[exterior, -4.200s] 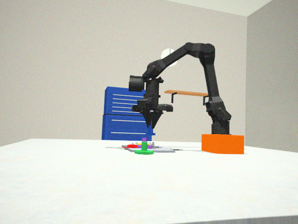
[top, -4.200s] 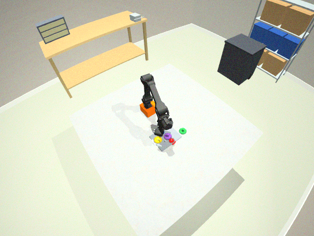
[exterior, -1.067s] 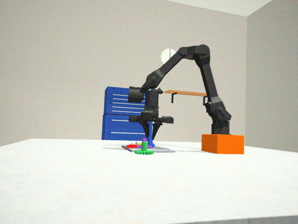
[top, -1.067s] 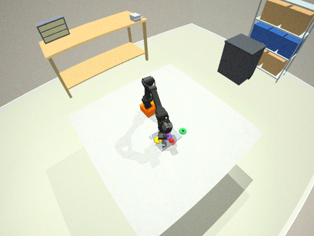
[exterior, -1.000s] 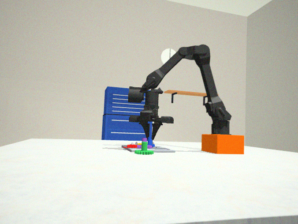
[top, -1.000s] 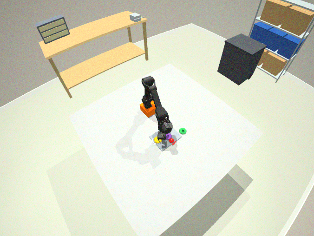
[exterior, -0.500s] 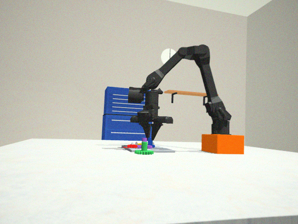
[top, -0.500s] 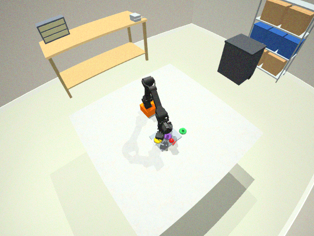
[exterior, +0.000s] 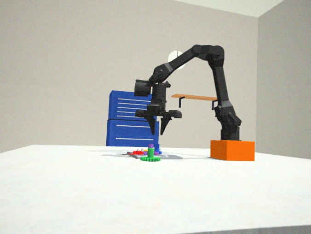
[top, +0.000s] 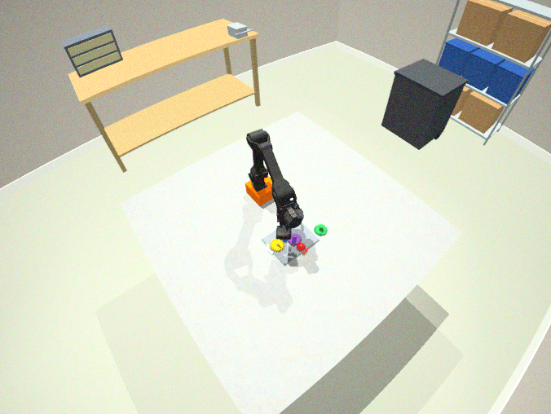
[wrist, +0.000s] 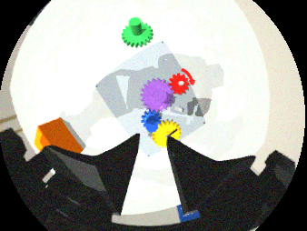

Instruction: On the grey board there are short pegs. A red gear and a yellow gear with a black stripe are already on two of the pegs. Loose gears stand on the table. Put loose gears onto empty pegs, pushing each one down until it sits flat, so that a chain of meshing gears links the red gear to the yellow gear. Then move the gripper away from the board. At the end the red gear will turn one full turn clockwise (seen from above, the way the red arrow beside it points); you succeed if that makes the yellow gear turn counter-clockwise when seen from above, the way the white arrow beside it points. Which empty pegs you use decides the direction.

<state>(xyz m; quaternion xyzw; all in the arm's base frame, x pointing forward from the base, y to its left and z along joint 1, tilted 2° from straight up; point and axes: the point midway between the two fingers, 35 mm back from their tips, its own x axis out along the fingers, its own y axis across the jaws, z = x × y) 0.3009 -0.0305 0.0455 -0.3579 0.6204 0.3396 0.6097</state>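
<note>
Now: the small blue gear 60 mm below my gripper tip. Round my gripper tip: large purple gear (30 mm ahead, 40 mm to the left, 60 mm below); red gear (80 mm ahead, 40 mm to the left, 70 mm below); grey board (20 mm ahead, 20 mm to the left, 80 mm below).
</note>
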